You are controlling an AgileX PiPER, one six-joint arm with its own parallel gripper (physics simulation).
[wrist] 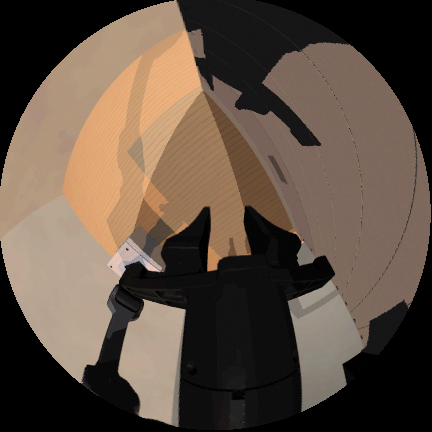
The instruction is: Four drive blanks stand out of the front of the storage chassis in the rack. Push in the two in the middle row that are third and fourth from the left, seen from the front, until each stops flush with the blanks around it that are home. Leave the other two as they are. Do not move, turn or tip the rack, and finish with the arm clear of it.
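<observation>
My gripper (226, 213) is in the lower middle of the wrist view. Its two black fingers stand apart, with a moderate gap and no object between them. A large grey-brown panelled body (335, 175), which looks like the rack or its chassis, fills the right side, to the right of the fingers. Thin curved seams cross it, and a narrow dark slot shows near its left edge. Black areas cover part of its top. No drive blank can be made out, and neither can the middle row. The gap between the fingertips and the body is hard to judge.
A wood-grained table top (100, 165) with shadows across it lies left of and below the body. A white plate with small holes (121, 256) is at the lower left, beside black arm parts (111, 345). A pale floor shows beyond the table's edge.
</observation>
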